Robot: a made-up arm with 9 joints. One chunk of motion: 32 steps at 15 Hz.
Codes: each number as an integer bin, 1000 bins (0 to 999) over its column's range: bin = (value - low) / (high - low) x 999, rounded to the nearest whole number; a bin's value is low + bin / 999 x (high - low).
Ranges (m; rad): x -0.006..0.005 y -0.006..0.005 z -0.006..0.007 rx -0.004..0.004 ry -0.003..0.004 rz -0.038..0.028
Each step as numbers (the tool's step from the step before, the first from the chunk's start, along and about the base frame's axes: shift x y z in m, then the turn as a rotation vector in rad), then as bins.
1 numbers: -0.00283 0.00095 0.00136 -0.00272 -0.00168 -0.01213
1 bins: 288 631 566 160 188 392
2 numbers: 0.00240 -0.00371 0.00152 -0.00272 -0.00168 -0.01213
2 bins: 763 208 578 160 188 392
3 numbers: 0.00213 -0.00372 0.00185 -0.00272 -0.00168 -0.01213
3 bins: 738 207 603 160 188 392
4 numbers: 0.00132 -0.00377 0.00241 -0.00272 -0.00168 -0.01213
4 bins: 665 203 646 160 188 392
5 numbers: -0.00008 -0.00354 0.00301 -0.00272 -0.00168 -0.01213
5 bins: 538 223 692 160 188 392
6 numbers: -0.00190 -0.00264 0.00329 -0.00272 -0.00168 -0.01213
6 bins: 372 305 714 160 188 392
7 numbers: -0.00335 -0.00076 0.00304 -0.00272 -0.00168 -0.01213
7 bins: 241 476 695 160 188 392
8 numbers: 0.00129 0.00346 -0.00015 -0.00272 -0.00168 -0.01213
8 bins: 662 859 450 160 188 392
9 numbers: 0.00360 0.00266 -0.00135 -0.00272 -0.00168 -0.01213
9 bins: 872 786 357 160 188 392
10 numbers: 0.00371 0.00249 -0.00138 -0.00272 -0.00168 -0.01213
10 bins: 882 771 355 160 188 392
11 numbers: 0.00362 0.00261 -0.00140 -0.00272 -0.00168 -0.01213
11 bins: 874 782 353 160 188 392
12 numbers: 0.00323 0.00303 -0.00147 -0.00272 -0.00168 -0.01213
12 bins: 838 820 348 160 188 392
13 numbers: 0.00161 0.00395 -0.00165 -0.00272 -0.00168 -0.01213
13 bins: 691 904 334 160 188 392
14 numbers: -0.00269 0.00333 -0.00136 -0.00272 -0.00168 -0.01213
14 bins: 301 847 357 160 188 392
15 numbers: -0.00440 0.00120 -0.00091 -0.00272 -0.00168 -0.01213
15 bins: 145 654 391 160 188 392
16 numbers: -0.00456 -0.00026 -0.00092 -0.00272 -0.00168 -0.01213
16 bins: 131 521 390 160 188 392
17 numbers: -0.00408 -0.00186 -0.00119 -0.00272 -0.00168 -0.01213
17 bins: 174 376 370 160 188 392
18 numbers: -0.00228 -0.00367 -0.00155 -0.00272 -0.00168 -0.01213
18 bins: 338 212 342 160 188 392
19 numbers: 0.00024 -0.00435 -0.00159 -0.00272 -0.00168 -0.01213
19 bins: 567 150 339 160 188 392
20 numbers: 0.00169 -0.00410 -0.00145 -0.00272 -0.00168 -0.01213
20 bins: 698 173 350 160 188 392
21 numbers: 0.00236 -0.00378 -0.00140 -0.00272 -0.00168 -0.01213
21 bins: 759 202 353 160 188 392
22 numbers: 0.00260 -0.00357 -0.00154 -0.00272 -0.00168 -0.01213
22 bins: 781 221 343 160 188 392
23 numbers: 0.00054 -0.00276 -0.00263 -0.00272 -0.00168 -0.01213
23 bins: 594 294 259 160 188 392
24 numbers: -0.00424 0.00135 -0.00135 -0.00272 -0.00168 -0.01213
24 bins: 160 668 357 160 188 392
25 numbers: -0.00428 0.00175 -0.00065 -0.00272 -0.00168 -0.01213
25 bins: 156 704 411 160 188 392
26 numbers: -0.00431 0.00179 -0.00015 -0.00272 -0.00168 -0.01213
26 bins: 153 707 450 160 188 392
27 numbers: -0.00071 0.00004 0.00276 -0.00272 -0.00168 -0.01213
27 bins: 480 549 673 160 188 392
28 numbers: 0.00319 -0.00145 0.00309 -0.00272 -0.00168 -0.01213
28 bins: 835 413 699 160 188 392
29 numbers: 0.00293 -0.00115 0.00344 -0.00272 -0.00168 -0.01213
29 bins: 811 440 725 160 188 392
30 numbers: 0.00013 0.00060 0.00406 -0.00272 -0.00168 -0.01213
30 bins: 557 599 773 160 188 392
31 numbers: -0.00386 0.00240 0.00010 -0.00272 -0.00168 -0.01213
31 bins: 194 763 469 160 188 392
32 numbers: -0.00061 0.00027 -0.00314 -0.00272 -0.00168 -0.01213
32 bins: 490 569 220 160 188 392
